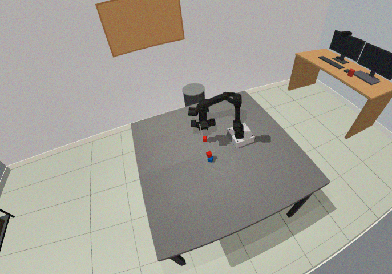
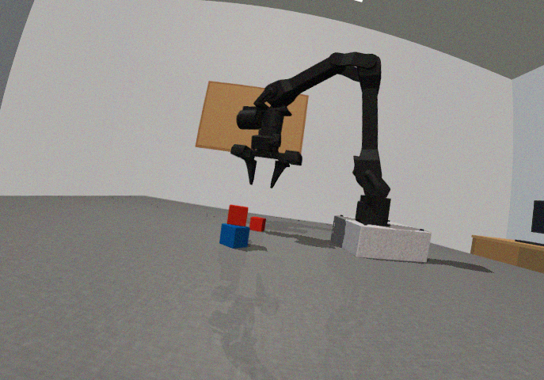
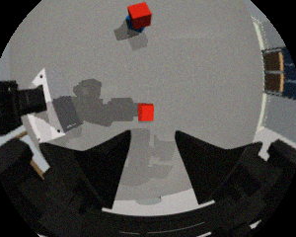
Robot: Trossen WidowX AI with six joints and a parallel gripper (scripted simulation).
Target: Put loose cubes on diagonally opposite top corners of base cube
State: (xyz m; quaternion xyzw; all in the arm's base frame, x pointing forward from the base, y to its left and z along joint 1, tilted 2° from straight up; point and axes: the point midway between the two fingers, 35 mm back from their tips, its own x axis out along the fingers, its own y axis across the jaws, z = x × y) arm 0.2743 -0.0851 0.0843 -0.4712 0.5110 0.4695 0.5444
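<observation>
Right now my gripper tip is 10 cm above the red cube and 1 cm past it. Also, from my gripper tip: blue cube: 22 cm to the left, 10 cm below, 1 cm behind.
</observation>
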